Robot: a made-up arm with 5 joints. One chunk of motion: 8 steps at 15 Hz.
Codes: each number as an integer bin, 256 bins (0 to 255) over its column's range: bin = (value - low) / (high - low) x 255, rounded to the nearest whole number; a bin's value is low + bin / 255 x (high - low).
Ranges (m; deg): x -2..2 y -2..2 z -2..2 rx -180..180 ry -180..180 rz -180..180
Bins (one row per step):
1: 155 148 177 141 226 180
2: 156 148 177 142 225 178
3: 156 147 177 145 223 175
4: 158 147 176 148 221 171
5: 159 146 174 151 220 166
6: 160 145 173 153 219 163
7: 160 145 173 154 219 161
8: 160 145 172 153 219 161
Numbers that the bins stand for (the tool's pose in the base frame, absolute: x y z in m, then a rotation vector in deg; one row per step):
1: 0.4314 0.3216 0.7765 19.06 139.06 74.12
2: 0.4471 0.3216 0.7765 20.47 137.65 71.29
3: 0.4471 0.3059 0.7765 24.71 134.82 67.06
4: 0.4784 0.3059 0.7608 28.94 132.00 61.41
5: 0.4941 0.2902 0.7294 33.18 130.59 54.35
6: 0.5098 0.2745 0.7137 36.00 129.18 50.12
7: 0.5098 0.2745 0.7137 37.41 129.18 47.29
8: 0.5098 0.2745 0.6980 36.00 129.18 47.29

